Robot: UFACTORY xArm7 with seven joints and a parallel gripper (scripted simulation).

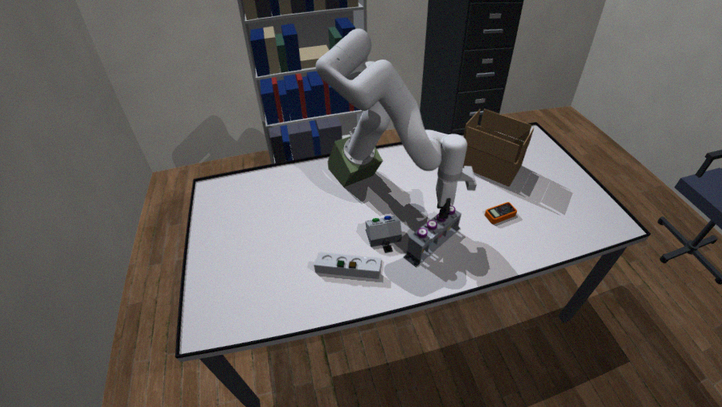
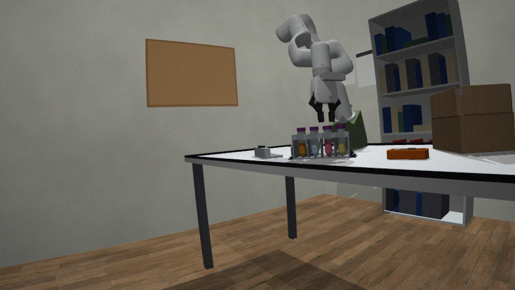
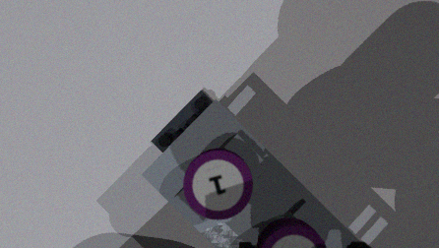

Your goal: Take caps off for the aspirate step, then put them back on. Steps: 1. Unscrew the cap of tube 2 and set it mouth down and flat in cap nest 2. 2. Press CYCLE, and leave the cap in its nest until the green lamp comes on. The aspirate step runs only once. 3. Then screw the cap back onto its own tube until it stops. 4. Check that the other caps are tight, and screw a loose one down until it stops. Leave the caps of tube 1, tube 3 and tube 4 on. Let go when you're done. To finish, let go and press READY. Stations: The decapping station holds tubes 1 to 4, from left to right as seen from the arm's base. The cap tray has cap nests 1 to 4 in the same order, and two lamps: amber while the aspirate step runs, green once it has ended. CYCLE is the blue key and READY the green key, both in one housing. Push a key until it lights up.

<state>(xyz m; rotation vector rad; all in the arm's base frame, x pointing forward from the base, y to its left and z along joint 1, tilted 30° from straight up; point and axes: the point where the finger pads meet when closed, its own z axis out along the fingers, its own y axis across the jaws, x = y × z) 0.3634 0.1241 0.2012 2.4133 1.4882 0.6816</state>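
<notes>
My gripper is now 5 cm to the right of the cap marked 1, 4 cm above it and 2 cm past it. The rest, counted from my hand: blue key: 15 cm to the right, 12 cm behind, 9 cm below; key housing: 18 cm to the right, 10 cm below, 10 cm behind; green key: 19 cm to the right, 13 cm behind, 9 cm below.
</notes>
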